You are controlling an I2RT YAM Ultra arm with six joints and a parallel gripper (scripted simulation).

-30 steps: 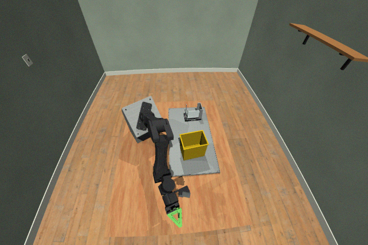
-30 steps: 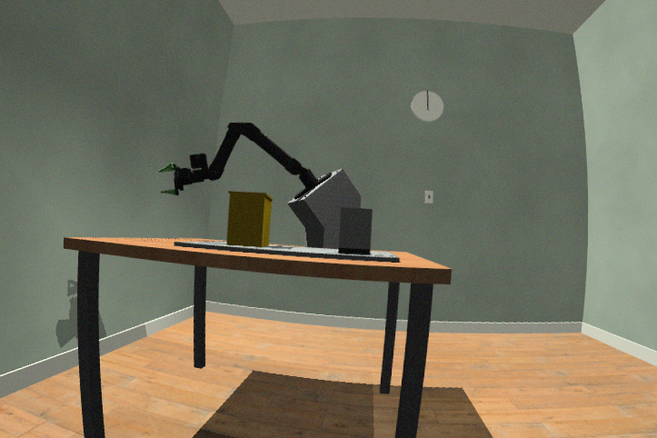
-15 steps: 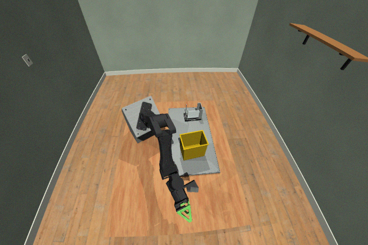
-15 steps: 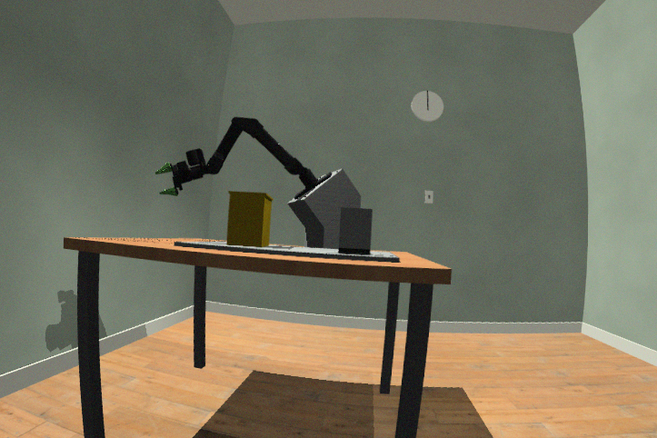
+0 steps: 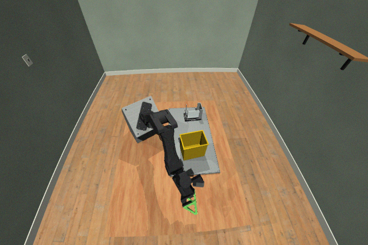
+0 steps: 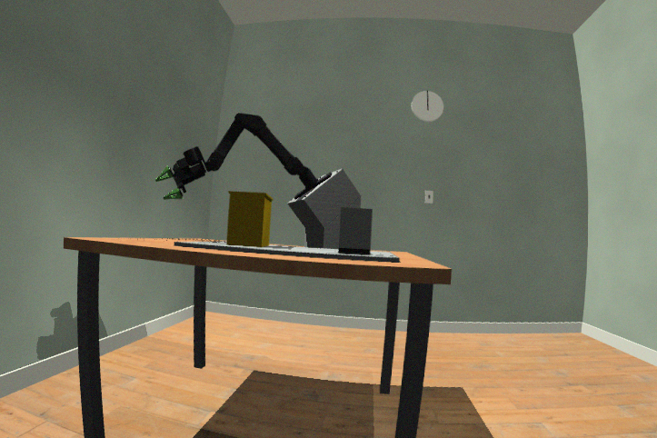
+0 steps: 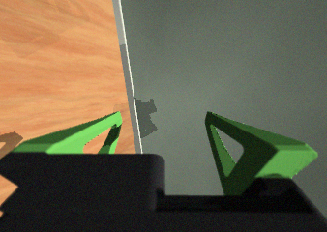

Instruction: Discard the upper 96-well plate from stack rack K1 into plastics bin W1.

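My gripper is now 5 cm short of the yellow plastics bin, 44 cm to the right of it and 11 cm above it.
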